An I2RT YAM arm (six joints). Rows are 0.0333 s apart.
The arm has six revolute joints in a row. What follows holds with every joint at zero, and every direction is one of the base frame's. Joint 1 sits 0.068 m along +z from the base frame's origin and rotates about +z. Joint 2 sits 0.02 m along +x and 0.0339 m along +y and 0.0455 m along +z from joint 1 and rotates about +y. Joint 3 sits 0.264 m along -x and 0.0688 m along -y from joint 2 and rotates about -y. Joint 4 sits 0.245 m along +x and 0.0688 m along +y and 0.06 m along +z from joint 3 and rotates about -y. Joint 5 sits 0.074 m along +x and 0.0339 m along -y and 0.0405 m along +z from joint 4 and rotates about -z. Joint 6 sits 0.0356 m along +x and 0.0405 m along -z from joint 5 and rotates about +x. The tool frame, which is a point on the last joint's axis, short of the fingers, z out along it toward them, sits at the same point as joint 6; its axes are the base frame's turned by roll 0, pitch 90 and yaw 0 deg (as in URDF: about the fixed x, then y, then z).
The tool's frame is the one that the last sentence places.
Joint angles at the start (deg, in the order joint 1, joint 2, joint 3, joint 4, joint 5, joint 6):
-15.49 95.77 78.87 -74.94 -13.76 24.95
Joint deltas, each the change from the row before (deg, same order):
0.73 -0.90 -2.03 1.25 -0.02 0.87
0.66 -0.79 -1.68 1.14 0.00 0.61
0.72 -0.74 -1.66 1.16 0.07 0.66
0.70 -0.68 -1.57 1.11 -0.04 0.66
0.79 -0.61 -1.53 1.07 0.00 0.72
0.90 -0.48 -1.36 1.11 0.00 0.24
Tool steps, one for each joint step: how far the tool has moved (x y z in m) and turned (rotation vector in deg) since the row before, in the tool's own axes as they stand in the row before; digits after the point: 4 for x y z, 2 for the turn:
0.0049 0.0005 0.0055 0.03 0.05 0.13
0.0041 0.0006 0.0044 -0.02 -0.08 -0.09
0.0041 0.0007 0.0046 0.05 -0.09 -0.10
0.0040 0.0007 0.0045 -0.05 -0.03 -0.07
0.0041 0.0010 0.0048 0.03 0.03 -0.08
0.0037 0.0017 0.0047 0.01 -0.01 -0.69

